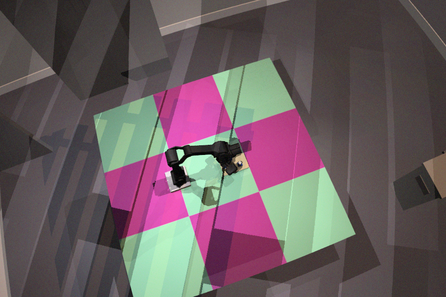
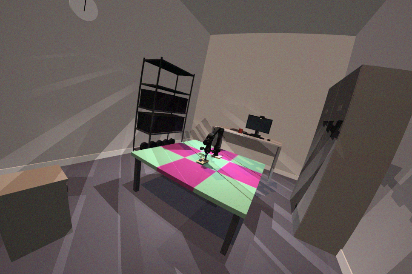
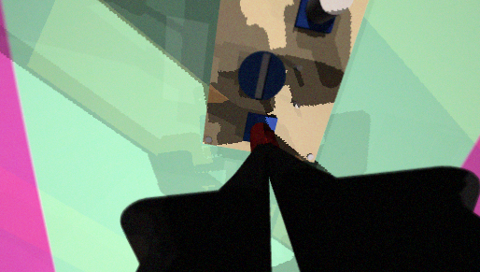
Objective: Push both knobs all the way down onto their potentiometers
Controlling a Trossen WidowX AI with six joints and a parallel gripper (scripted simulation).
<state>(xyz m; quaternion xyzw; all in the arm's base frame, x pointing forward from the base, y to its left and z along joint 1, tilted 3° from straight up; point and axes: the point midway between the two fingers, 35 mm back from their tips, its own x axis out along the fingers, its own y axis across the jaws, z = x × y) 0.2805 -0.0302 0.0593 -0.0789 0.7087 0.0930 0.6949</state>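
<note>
Right now my gripper tip is 4 cm short of the dark blue knob, 1 cm to the right of it and 2 cm below it. Also, from my gripper tip: red knob 1 cm below.
</note>
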